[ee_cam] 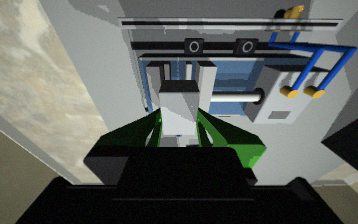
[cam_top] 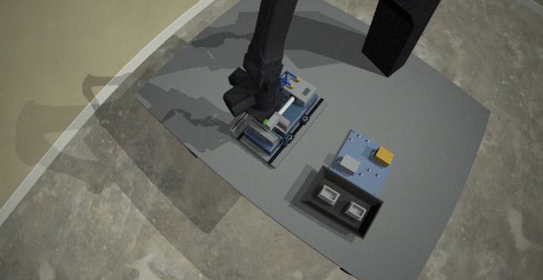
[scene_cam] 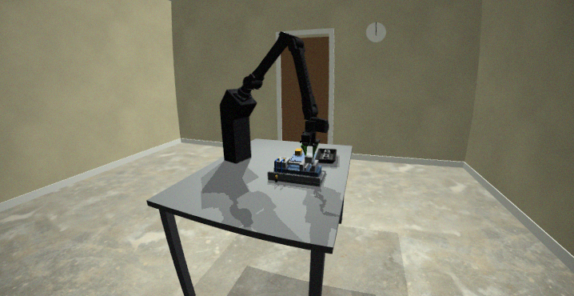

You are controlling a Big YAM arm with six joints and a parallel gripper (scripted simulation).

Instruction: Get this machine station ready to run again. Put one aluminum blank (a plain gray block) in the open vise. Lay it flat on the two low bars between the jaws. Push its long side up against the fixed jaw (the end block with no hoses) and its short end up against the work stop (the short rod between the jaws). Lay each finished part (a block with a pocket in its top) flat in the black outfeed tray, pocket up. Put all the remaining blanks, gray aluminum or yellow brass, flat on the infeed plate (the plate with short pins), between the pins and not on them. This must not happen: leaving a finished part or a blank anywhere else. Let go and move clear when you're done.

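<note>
My hand is 4 cm past the moving jaw, 1 cm to the right of it and 6 cm above it. The rest, counted from my hand: blue infeed plate (10 cm behind, 33 cm to the left, 13 cm below); fixed jaw (3 cm ahead, 6 cm below); white rod (9 cm behind, 1 cm to the left, 6 cm below).
</note>
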